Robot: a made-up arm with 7 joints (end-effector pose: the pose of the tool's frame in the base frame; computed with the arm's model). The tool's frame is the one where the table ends.
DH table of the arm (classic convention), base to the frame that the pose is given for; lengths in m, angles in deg. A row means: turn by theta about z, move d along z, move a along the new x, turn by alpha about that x. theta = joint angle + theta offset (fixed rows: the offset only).
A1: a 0  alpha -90  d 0.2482  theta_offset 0
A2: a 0  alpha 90  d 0  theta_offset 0
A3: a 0.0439  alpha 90  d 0.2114  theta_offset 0
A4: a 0.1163  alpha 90  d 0  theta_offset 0
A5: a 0  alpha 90  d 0.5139  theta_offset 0
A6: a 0.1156  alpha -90  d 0  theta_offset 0
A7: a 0  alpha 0  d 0.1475  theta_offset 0
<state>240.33 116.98 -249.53 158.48 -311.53 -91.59 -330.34</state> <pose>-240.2 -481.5 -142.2 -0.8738 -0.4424 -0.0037 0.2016</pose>
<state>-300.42 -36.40 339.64 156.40 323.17 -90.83 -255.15</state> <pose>-266.4 -284.3 797.6 0.5351 -0.4835 -0.4758 0.5034</pose>
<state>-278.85 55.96 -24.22 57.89 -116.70 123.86 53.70</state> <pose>446.4 284.6 -90.2 0.0942 0.3005 0.4430 0.8394</pose>
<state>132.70 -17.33 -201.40 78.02 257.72 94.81 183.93</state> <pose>132.4 -718.6 296.1 -0.2079 -0.5397 0.5753 0.5784</pose>
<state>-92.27 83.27 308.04 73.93 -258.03 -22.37 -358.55</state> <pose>-615.3 -129.9 -10.0 -0.1959 -0.7750 -0.0666 0.5971</pose>
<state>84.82 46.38 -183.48 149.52 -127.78 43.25 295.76</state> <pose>8.7 438.4 1063.9 -0.0134 -0.4679 -0.7029 0.5355</pose>
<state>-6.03 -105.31 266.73 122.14 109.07 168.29 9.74</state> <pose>-598.0 -235.6 215.0 -0.4281 -0.3731 -0.7801 0.2626</pose>
